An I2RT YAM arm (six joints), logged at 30 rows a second.
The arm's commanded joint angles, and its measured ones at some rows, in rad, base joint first. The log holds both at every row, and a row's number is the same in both.
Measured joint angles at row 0:
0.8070 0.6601 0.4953 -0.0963 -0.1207 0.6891
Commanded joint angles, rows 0 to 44:
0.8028 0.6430 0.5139 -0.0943 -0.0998 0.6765
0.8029 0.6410 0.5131 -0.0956 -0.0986 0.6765
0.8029 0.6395 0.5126 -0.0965 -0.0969 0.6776
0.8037 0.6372 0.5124 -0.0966 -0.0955 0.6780
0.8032 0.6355 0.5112 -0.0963 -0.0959 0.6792
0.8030 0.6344 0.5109 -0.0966 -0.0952 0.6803
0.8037 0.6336 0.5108 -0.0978 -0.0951 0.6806
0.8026 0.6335 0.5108 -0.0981 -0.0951 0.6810
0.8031 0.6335 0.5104 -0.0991 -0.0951 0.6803
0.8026 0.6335 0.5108 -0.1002 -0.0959 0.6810
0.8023 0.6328 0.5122 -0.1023 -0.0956 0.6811
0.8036 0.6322 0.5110 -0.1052 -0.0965 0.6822
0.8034 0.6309 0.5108 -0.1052 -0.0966 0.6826
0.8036 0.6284 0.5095 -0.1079 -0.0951 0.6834
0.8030 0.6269 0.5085 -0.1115 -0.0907 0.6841
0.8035 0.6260 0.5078 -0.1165 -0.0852 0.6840
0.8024 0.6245 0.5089 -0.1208 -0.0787 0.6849
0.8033 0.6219 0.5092 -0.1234 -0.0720 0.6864
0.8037 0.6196 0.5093 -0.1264 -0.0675 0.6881
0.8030 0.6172 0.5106 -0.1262 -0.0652 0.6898
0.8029 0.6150 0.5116 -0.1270 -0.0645 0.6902
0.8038 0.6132 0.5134 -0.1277 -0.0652 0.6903
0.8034 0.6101 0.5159 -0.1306 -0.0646 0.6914
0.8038 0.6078 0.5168 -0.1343 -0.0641 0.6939
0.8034 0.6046 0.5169 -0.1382 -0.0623 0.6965
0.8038 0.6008 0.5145 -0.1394 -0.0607 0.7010
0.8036 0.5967 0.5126 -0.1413 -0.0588 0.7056
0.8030 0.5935 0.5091 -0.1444 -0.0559 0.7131
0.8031 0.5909 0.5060 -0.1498 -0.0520 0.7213
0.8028 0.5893 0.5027 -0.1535 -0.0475 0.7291
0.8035 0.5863 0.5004 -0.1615 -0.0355 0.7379
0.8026 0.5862 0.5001 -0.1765 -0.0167 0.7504
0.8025 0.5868 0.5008 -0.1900 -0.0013 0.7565
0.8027 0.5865 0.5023 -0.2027 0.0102 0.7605
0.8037 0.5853 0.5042 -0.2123 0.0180 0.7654
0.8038 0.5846 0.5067 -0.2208 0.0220 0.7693
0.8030 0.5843 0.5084 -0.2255 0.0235 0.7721
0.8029 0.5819 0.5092 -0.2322 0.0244 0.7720
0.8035 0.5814 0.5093 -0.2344 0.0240 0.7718
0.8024 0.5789 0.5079 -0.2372 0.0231 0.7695
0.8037 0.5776 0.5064 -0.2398 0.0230 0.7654
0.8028 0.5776 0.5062 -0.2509 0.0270 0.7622
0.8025 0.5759 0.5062 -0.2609 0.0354 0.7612
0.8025 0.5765 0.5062 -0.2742 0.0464 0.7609
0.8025 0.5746 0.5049 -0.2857 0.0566 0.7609
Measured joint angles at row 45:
0.8062 0.5884 0.4953 -0.2390 0.0010 0.7612
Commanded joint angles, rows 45 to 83:
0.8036 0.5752 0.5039 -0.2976 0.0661 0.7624
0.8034 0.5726 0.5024 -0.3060 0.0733 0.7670
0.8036 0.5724 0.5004 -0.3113 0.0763 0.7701
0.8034 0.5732 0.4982 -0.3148 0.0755 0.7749
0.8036 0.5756 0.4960 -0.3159 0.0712 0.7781
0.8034 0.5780 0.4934 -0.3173 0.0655 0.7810
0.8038 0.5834 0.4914 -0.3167 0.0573 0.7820
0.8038 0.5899 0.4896 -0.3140 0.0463 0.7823
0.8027 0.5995 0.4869 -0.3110 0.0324 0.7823
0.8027 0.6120 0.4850 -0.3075 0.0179 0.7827
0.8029 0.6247 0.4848 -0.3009 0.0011 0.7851
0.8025 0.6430 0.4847 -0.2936 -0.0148 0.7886
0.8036 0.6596 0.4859 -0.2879 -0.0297 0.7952
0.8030 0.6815 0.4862 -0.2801 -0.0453 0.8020
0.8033 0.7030 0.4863 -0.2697 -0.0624 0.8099
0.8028 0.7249 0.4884 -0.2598 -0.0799 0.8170
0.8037 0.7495 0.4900 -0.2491 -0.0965 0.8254
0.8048 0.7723 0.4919 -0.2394 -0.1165 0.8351
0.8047 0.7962 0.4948 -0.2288 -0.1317 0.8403
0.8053 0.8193 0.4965 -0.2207 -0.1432 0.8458
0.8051 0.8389 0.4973 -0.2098 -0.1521 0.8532
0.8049 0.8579 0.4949 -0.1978 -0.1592 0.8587
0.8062 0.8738 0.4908 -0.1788 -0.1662 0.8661
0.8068 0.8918 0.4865 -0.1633 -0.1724 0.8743
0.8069 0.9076 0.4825 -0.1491 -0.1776 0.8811
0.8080 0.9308 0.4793 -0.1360 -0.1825 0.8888
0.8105 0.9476 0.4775 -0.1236 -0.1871 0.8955
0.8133 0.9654 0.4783 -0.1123 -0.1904 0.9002
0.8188 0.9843 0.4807 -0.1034 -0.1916 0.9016
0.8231 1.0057 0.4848 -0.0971 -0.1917 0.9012
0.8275 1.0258 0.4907 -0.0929 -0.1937 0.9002
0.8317 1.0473 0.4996 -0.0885 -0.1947 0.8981
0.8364 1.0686 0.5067 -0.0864 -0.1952 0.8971
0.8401 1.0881 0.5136 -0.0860 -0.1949 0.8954
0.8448 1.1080 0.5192 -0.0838 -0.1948 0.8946
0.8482 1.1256 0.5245 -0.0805 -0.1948 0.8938
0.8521 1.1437 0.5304 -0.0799 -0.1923 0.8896
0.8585 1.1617 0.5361 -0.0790 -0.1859 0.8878
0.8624 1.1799 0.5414 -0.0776 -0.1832 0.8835
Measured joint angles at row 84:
0.8421 1.1339 0.5003 -0.1154 -0.1867 0.8902
